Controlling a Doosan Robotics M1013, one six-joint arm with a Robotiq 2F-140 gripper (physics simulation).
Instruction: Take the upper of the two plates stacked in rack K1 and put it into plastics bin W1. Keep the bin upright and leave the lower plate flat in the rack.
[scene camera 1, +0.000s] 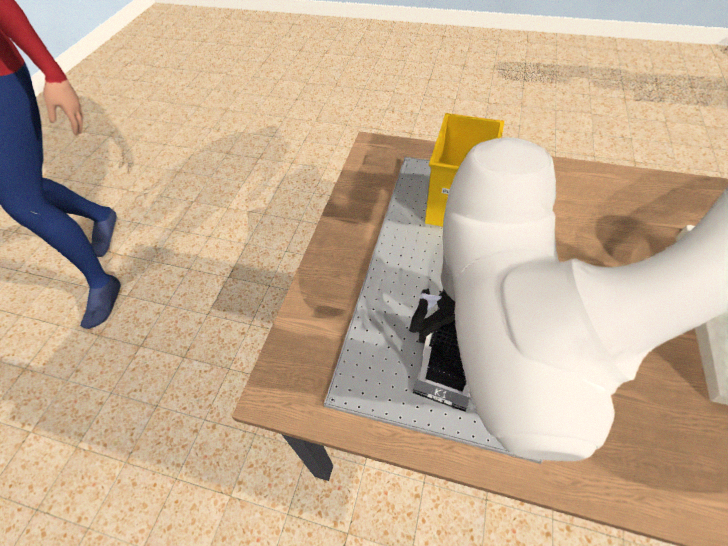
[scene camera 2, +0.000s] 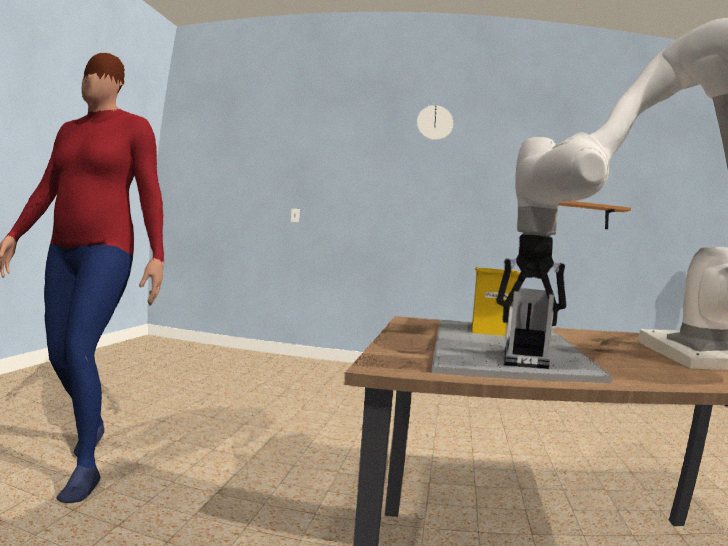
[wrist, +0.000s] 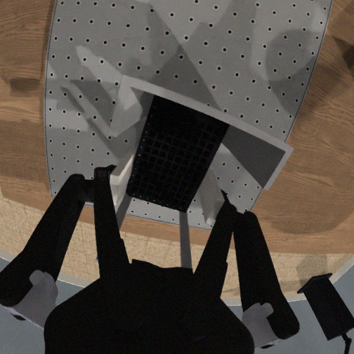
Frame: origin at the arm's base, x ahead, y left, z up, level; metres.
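Where they show: gripper, between the fingertips: (scene camera 1: 451, 355) (scene camera 2: 527, 340); arm's base, origin of its link: (scene camera 2: 705, 344).
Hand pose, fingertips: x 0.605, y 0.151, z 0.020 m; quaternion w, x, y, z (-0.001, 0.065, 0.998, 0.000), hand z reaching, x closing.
Each offset is from my fingertips to the top centre of the thing. Level surfaces: height alone.
Rack K1 {dz +0.108, dx -0.002, dy -0.005 m} (scene camera 1: 441, 392) (scene camera 2: 527, 360) (wrist: 255, 155) stands upright on the grey perforated board, its label facing the table's front edge. The black gridded upper plate {dz +0.014, dx -0.004, dy -0.015 m} (scene camera 1: 445, 359) (wrist: 175, 150) lies flat inside it. The lower plate cannot be made out separately; the upper one hides it in the wrist view. My gripper (scene camera 2: 531, 319) (wrist: 168, 168) points down at the rack and is shut on the upper plate, a light finger pad at each long side. In scene camera 1 the arm hides most of it. Yellow bin W1 {dz +0.135, dx -0.006, dy -0.428 m} (scene camera 1: 438, 205) (scene camera 2: 488, 311) stands upright behind the rack, open at the top.
The perforated board {dz -0.045 m} (scene camera 1: 376, 358) (scene camera 2: 458, 358) (wrist: 150, 30) lies on the wooden table {dz -0.057 m} (scene camera 1: 276, 405) (scene camera 2: 399, 376). A person (scene camera 1: 23, 146) (scene camera 2: 99, 235) is on the floor left of the table. The arm's base (scene camera 2: 708, 299) stands at the right.
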